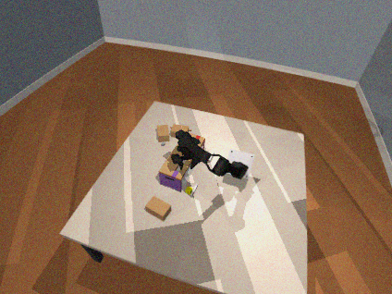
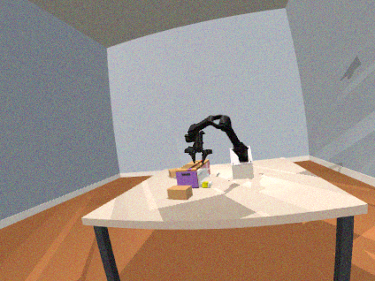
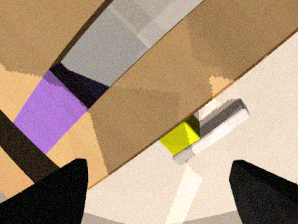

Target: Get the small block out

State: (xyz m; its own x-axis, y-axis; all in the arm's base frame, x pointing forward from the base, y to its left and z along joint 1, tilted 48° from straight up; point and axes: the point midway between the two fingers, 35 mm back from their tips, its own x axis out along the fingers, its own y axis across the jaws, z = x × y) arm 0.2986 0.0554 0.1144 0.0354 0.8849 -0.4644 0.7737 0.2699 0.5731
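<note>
Right now my gripper tip is 4 cm past the yellow block, 4 cm to the right of it and 13 cm above it. Round my gripper tip: box (3 cm ahead, 13 cm to the right, 9 cm below).
</note>
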